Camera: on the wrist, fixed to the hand. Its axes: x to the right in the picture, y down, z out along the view.
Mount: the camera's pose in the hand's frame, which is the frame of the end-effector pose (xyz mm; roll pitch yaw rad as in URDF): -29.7 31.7 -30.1 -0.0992 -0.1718 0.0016
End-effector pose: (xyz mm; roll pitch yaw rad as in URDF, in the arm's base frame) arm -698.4 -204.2 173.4 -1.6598 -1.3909 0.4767
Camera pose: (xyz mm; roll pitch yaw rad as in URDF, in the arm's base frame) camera -662.8 -222.7 139.0 -2.4665 -1.3107 1.1998
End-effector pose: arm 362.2 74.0 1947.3 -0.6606 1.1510 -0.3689
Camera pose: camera 316.5 98.7 1956.8 -0.5829 1.0068 -0.1690
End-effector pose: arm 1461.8 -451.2 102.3 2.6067 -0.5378 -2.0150
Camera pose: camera 1471.2 -403.6 123.2 2.5506 -0.3888 -2.1108
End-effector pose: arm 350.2 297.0 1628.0 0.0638 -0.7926 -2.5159
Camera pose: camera 370.6 270.3 1587.2 -0.0226 -0.9641 -2.5323
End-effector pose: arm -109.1 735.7 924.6 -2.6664 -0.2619 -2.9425
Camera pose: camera -86.2 783.1 928.8 -2.7797 -0.1078 -2.8652
